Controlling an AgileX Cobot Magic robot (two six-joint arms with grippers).
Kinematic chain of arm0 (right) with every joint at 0, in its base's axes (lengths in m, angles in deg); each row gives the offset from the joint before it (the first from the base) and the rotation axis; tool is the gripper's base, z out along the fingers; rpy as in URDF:
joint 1: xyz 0 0 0.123 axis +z
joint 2: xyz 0 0 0 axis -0.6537 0.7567 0
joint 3: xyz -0.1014 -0.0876 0.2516 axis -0.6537 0.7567 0
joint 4: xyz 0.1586 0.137 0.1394 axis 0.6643 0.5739 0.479
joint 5: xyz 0 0 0 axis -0.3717 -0.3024 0.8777
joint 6: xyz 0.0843 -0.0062 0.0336 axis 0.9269 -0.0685 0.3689
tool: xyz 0 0 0 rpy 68.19 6.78 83.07
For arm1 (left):
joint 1: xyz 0 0 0.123 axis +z
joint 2: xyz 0 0 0 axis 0.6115 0.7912 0
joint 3: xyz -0.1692 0.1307 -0.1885 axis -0.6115 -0.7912 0
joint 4: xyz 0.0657 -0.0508 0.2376 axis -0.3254 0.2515 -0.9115
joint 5: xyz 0 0 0 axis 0.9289 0.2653 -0.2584
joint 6: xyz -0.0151 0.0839 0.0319 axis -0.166 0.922 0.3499
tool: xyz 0 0 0 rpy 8.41 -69.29 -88.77
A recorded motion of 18 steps. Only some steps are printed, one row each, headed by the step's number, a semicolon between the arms.
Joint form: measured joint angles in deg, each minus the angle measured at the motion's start. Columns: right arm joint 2, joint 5, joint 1, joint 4, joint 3, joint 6; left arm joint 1, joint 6, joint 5, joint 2, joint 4, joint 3.
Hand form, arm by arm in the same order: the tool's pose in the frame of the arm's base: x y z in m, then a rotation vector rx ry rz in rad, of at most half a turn. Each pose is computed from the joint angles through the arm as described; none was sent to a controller.
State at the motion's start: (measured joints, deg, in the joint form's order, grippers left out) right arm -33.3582 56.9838 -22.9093 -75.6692 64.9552 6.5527; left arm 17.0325 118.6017 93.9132 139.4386 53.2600 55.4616
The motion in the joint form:
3: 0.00 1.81 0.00 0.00 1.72 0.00; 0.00 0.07 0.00 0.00 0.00 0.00
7: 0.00 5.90 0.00 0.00 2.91 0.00; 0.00 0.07 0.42 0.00 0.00 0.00
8: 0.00 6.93 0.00 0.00 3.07 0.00; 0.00 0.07 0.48 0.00 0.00 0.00
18: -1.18 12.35 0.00 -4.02 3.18 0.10; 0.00 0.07 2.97 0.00 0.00 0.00
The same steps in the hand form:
3: 0.0795 0.0325 0.2270 -0.4686 1.9000 0.1944; 0.3438 -0.1397 0.3195 0.5244 1.8178 -0.2550
7: 0.0757 0.0328 0.2143 -0.5009 1.9855 0.2036; 0.3435 -0.1403 0.3196 0.5292 1.8163 -0.2620
8: 0.0747 0.0328 0.2120 -0.5086 2.0046 0.2061; 0.3435 -0.1403 0.3196 0.5299 1.8161 -0.2629
18: 0.0690 0.0298 0.2052 -0.5881 2.0637 0.1494; 0.3417 -0.1438 0.3199 0.5583 1.8068 -0.3040

